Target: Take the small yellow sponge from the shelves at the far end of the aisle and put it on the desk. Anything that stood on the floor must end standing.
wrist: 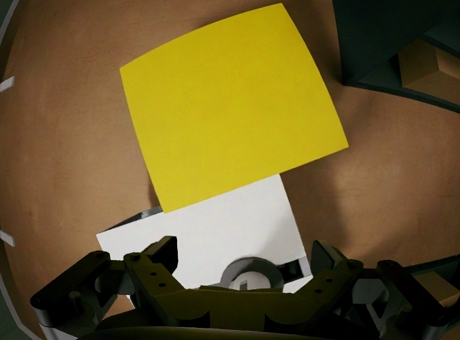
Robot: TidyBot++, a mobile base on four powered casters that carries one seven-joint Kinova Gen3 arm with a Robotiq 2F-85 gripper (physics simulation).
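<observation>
My gripper (244, 254) is open, with its fingers wide apart at the bottom of the wrist view and nothing between them. Beyond the fingertips, a large flat yellow square top (232, 107) fills the upper middle. It is turned slightly and overlaps the far edge of my white base (220, 230), which lies below the fingers. The sides under the yellow top are hidden. No small yellow sponge can be made out, and the desk does not show.
A dark shelf unit (367, 47) stands at the upper right with a tan box (420, 67) in it. Another tan box (435, 290) sits by a dark edge at the lower right. The floor (65, 130) is brown. Small white pieces (7, 84) (7, 238) show at the left edge.
</observation>
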